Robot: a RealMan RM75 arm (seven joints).
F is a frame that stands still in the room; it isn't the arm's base.
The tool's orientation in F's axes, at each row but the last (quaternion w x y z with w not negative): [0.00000, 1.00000, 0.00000, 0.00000]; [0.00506, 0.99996, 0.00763, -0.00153]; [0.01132, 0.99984, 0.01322, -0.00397]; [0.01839, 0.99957, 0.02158, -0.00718]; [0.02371, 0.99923, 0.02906, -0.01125]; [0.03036, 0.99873, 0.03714, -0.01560]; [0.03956, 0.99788, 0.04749, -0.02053]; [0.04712, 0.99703, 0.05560, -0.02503]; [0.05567, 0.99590, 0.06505, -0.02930]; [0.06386, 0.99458, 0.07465, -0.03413]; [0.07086, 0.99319, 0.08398, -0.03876]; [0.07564, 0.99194, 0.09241, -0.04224]
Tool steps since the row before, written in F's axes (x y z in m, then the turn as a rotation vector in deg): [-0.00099, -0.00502, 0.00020, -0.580, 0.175, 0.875]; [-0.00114, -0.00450, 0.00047, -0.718, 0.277, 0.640]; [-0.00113, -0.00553, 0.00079, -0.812, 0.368, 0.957]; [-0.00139, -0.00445, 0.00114, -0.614, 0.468, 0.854]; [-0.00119, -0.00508, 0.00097, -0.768, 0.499, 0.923]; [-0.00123, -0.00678, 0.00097, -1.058, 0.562, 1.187]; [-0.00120, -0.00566, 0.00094, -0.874, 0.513, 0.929]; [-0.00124, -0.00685, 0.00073, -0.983, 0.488, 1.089]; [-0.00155, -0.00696, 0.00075, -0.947, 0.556, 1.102]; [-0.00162, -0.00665, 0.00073, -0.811, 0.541, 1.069]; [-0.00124, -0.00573, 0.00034, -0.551, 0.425, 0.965]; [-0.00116, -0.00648, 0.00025, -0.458, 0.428, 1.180]
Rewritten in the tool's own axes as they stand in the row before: [-0.00099, 0.00502, -0.00020, -0.580, -0.175, -0.875]; [-0.00121, 0.00449, -0.00042, -0.716, -0.281, -0.641]; [-0.00128, 0.00551, -0.00066, -0.810, -0.368, -0.959]; [-0.00160, 0.00442, -0.00096, -0.606, -0.463, -0.862]; [-0.00150, 0.00504, -0.00070, -0.760, -0.499, -0.929]; [-0.00175, 0.00671, -0.00051, -1.053, -0.568, -1.188]; [-0.00176, 0.00557, -0.00043, -0.863, -0.522, -0.934]; [-0.00201, 0.00670, -0.00001, -0.983, -0.495, -1.086]; [-0.00246, 0.00673, 0.00013, -0.939, -0.556, -1.109]; [-0.00261, 0.00636, 0.00025, -0.805, -0.524, -1.082]; [-0.00217, 0.00542, 0.00059, -0.559, -0.380, -0.979]; [-0.00231, 0.00611, 0.00086, -0.488, -0.335, -1.198]
